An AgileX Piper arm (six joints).
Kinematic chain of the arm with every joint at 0, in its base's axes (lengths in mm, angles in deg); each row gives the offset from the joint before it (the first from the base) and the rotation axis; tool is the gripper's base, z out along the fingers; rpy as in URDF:
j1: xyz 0 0 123 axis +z
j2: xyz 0 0 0 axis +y
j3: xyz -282.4 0 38.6 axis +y
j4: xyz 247.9 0 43.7 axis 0.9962 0 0.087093
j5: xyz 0 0 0 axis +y
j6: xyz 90.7 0 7.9 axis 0.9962 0 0.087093
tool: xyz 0 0 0 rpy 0 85.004 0
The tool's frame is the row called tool.
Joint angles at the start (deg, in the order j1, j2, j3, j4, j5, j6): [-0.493, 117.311, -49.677, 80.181, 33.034, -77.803]
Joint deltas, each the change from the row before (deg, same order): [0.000, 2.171, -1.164, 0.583, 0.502, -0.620]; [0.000, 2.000, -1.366, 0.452, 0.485, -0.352]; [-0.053, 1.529, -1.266, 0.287, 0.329, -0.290]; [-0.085, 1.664, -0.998, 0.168, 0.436, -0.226]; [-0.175, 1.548, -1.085, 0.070, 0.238, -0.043]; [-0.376, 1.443, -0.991, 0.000, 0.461, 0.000]
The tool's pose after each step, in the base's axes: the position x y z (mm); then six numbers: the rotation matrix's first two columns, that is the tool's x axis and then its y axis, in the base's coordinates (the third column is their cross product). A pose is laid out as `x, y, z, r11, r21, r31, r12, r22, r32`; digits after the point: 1 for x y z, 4 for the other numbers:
330.4, 46.8, 63.3, -0.9396, 0.0160, -0.3418, -0.1730, 0.8397, 0.5147
335.1, 47.5, 55.9, -0.9427, 0.0178, -0.3333, -0.1695, 0.8347, 0.5240
339.7, 47.6, 50.7, -0.9435, 0.0188, -0.3307, -0.1690, 0.8314, 0.5294
342.5, 47.6, 43.8, -0.9470, 0.0191, -0.3207, -0.1652, 0.8273, 0.5370
345.9, 46.9, 37.5, -0.9495, 0.0222, -0.3128, -0.1592, 0.8253, 0.5417
348.7, 45.1, 31.7, -0.9522, 0.0276, -0.3042, -0.1516, 0.8218, 0.5492

